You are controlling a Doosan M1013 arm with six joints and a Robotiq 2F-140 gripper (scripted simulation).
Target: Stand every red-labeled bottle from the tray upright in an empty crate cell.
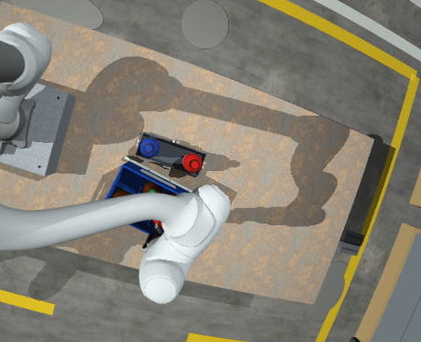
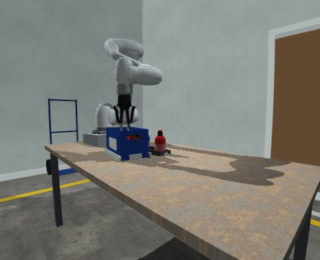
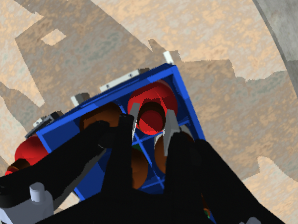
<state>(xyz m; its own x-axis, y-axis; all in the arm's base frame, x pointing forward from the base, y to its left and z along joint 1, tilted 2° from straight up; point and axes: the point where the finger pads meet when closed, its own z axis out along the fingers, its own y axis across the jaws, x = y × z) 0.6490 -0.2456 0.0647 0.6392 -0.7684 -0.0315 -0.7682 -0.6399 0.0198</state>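
Right now the red bottle is 90 mm below my hand. Also, from my hand: blue-capped bottle 260 mm to the left, 110 mm behind, 100 mm below; red-labeled bottle 240 mm to the left, 100 mm below, 60 mm ahead; blue crate 100 mm below, 80 mm behind, 60 mm to the left.
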